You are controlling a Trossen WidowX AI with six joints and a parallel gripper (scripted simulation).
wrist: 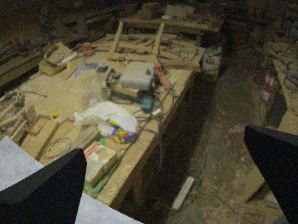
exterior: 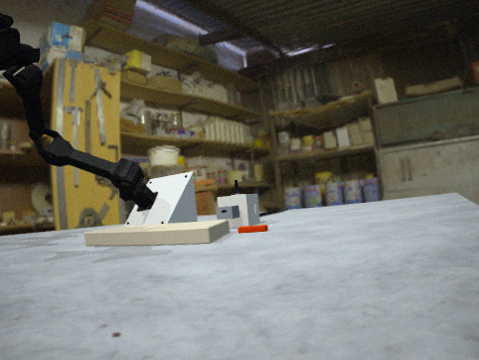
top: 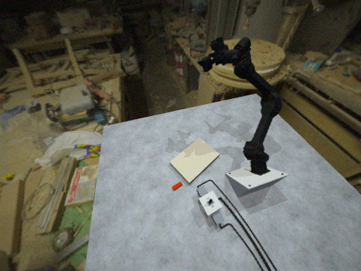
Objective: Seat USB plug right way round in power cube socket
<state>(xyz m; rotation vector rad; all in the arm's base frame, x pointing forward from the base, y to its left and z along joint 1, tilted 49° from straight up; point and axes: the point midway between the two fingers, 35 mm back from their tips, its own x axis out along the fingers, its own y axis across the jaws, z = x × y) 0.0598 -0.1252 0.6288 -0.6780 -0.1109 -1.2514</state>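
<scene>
My gripper tip is now 25 cm short of the USB plug, 61 cm to the right of it and 31 cm above it. The rest, counted from my gripper tip: flat beige board: 21 cm ahead, 37 cm to the left, 38 cm below; then orange block: 36 cm ahead, 47 cm to the left, 39 cm below; then grey socket: 25 cm ahead, 62 cm to the left, 33 cm below.
</scene>
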